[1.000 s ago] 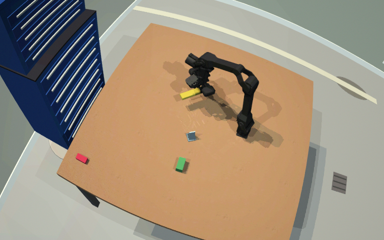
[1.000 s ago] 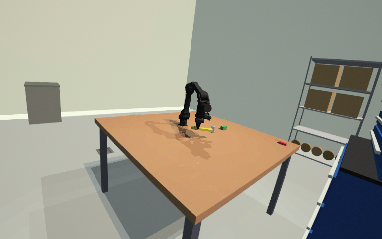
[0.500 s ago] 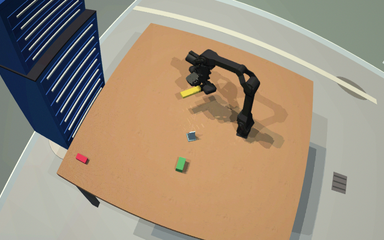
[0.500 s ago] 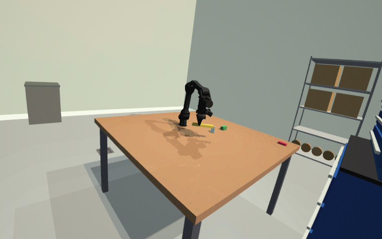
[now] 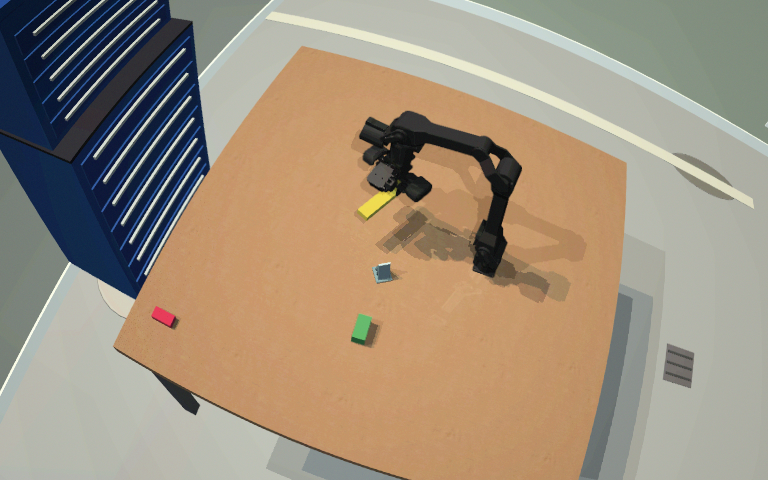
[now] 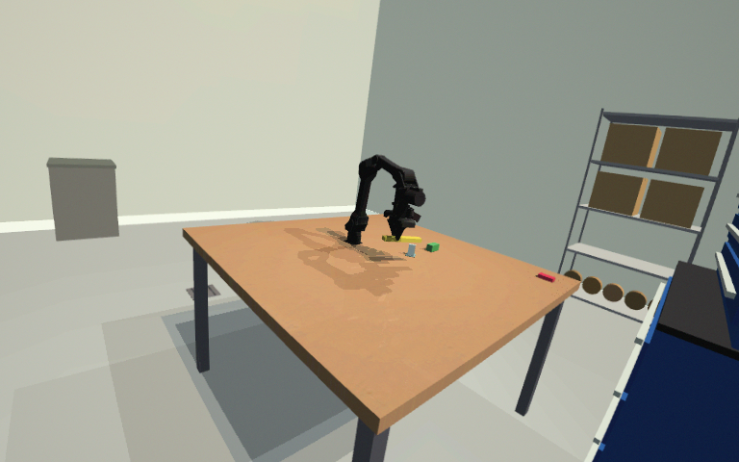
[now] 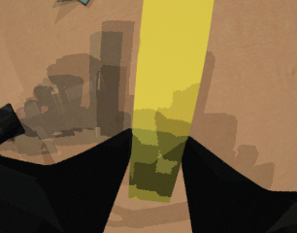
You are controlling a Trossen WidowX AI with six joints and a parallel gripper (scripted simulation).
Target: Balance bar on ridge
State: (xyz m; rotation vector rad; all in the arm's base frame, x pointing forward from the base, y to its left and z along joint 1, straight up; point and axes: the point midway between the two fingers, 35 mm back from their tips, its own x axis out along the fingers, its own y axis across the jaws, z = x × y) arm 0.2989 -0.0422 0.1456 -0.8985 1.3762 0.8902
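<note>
Right now my gripper tip is 1 cm short of the yellow bar and 3 cm to the right of it. From my gripper tip the other things lie so: red block (44 cm ahead, 54 cm to the left, 10 cm below); green block (5 cm behind, 35 cm to the left, 9 cm below).
</note>
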